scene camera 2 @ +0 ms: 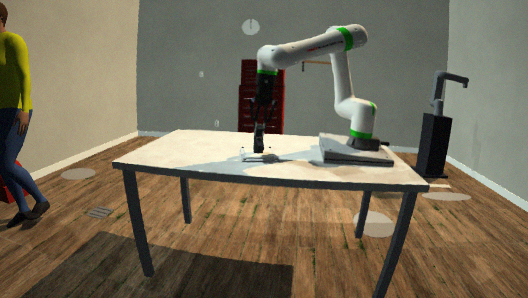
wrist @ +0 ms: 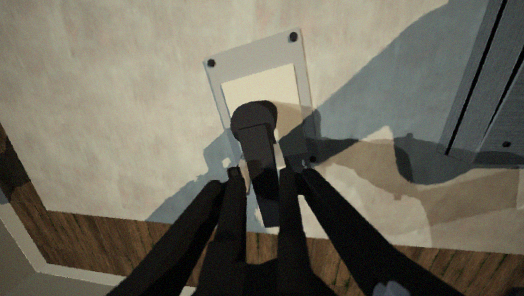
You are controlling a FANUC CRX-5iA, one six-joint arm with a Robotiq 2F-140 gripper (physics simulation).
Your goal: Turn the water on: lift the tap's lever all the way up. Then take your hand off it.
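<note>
The black tap stands on a pale block and a grey base plate on the table. Its lever runs from the round top toward the gripper in the wrist view. My gripper is above the tap, pointing down, and is shut on the lever, with one finger on each side of it. The fingers and the steep view hide part of the lever, and I cannot tell how far it is raised. No water shows.
The robot's base slab is on the table to the right of the tap. A red cabinet stands behind the table. A person in a yellow top is at the far left. A black pedestal stands at the right.
</note>
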